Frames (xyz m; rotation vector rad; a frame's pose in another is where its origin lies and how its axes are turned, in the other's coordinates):
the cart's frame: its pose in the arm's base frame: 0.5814 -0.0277 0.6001 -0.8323 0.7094 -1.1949
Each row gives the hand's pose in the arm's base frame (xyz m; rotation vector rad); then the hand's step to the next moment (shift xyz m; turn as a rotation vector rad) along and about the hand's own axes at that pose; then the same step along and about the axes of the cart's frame.
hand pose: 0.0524 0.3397 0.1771 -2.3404 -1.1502 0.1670
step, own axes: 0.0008 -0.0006 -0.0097 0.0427 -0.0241 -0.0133
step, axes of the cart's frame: 0.0033 -0.0062 0.0068 -0.0363 -0.0110 0.0338
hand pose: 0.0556 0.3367 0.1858 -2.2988 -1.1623 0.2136
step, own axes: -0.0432 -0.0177 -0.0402 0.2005 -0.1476 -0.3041
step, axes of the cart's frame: 0.0335 -0.0513 -0.0069 -0.0858 -0.2188 0.3150
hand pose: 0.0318 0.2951 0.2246 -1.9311 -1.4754 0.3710
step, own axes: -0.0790 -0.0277 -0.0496 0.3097 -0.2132 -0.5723
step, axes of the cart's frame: 0.0787 -0.0567 -0.0074 -0.0835 -0.3637 0.5741
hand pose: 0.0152 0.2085 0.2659 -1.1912 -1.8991 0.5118
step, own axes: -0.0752 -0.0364 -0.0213 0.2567 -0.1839 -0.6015
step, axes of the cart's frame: 0.0855 -0.0109 -0.0003 -0.0366 -0.3215 0.5973
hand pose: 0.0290 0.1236 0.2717 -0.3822 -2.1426 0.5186
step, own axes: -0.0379 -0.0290 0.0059 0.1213 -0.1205 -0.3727
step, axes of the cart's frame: 0.0461 0.0133 -0.0033 0.0050 -0.1727 0.3719
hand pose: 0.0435 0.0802 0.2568 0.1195 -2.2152 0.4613
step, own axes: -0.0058 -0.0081 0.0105 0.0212 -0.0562 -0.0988
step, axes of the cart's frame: 0.0113 0.0041 -0.0080 0.0269 -0.0417 0.1044
